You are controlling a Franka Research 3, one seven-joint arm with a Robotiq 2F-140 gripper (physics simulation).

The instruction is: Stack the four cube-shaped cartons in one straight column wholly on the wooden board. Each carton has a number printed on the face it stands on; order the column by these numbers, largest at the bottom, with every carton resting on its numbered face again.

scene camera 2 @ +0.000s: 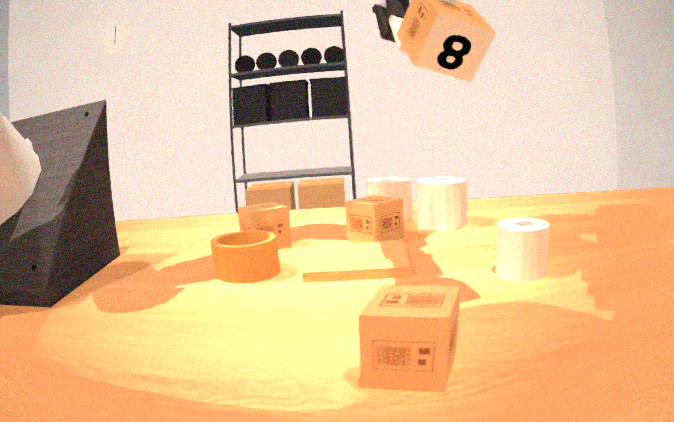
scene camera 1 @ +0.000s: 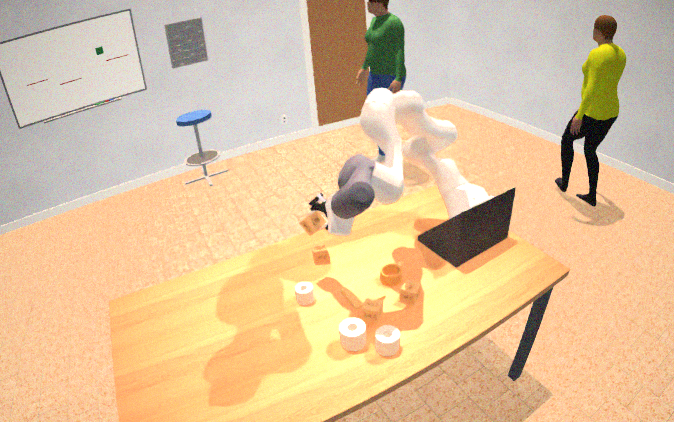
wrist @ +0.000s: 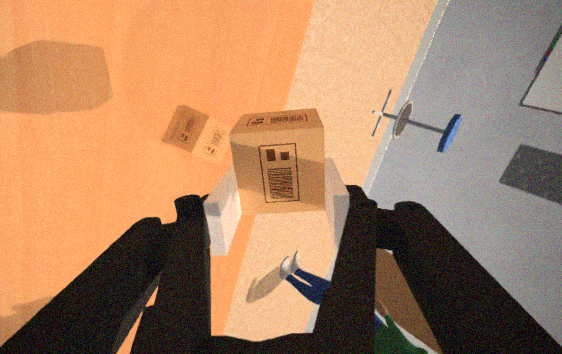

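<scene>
My gripper (scene camera 1: 315,220) (wrist: 282,180) is shut on a tan carton (scene camera 1: 313,223) (scene camera 2: 450,42) (wrist: 279,165), held tilted above the table; its face with a black 8 shows in scene camera 2. A second carton (scene camera 1: 320,255) (scene camera 2: 409,340) (wrist: 195,132) stands on the table nearest scene camera 2. A third carton (scene camera 1: 372,308) (scene camera 2: 375,220) stands at the far side of the board in scene camera 2; whether it touches the board is unclear. A fourth carton (scene camera 1: 409,292) (scene camera 2: 265,225) stands behind the orange ring. The thin wooden board (scene camera 1: 367,291) (scene camera 2: 350,274) lies mid-table. Numbers of the standing cartons are hidden.
An orange ring (scene camera 1: 390,275) (scene camera 2: 245,262) stands near the board. White rolls (scene camera 1: 304,293) (scene camera 1: 352,334) (scene camera 1: 387,340) (scene camera 2: 522,250) stand on the table (scene camera 1: 165,320). A dark wedge-shaped panel (scene camera 1: 472,230) (scene camera 2: 60,200) stands by the arm's base. Two people stand beyond the table.
</scene>
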